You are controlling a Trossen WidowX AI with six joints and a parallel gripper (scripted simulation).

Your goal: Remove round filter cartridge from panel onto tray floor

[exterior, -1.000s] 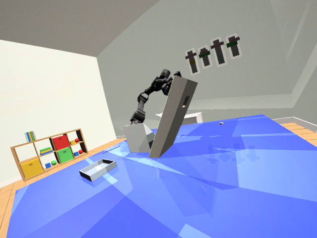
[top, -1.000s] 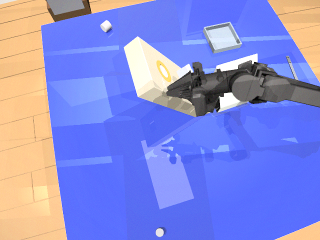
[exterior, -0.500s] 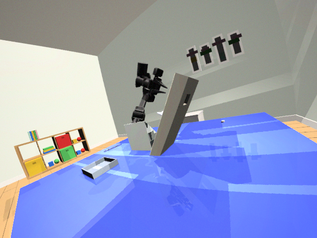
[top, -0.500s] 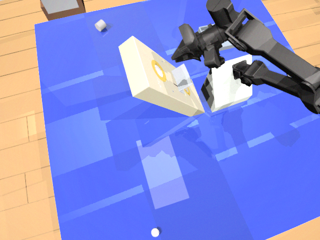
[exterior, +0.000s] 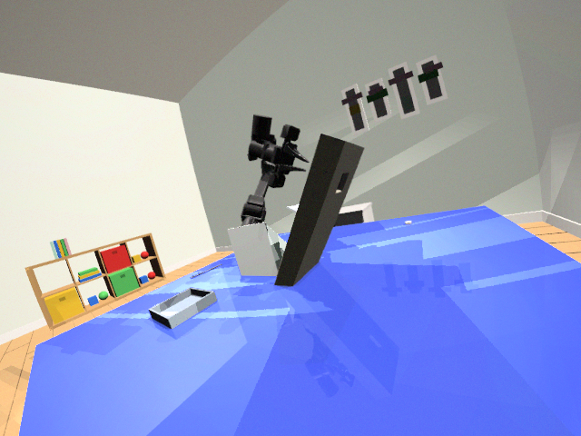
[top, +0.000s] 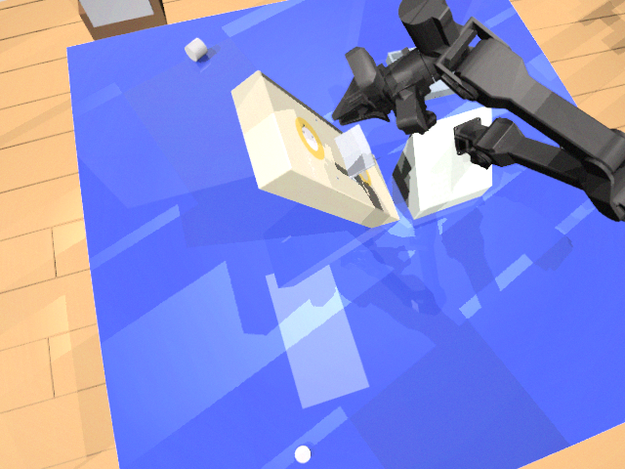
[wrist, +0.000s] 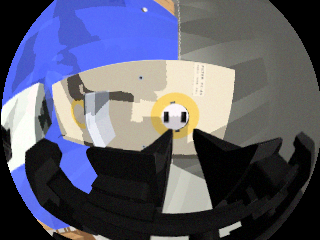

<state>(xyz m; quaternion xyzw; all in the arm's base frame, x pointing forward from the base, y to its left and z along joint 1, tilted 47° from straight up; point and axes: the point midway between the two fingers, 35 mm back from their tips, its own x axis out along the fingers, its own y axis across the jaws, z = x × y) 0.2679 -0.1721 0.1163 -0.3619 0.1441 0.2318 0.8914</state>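
Now: the round filter cartridge 5 cm ahead of my gripper tip, 1 cm to the right of it and 4 cm below it. Round my gripper tip: grey tray (40 cm behind, 24 cm to the right, 31 cm below).
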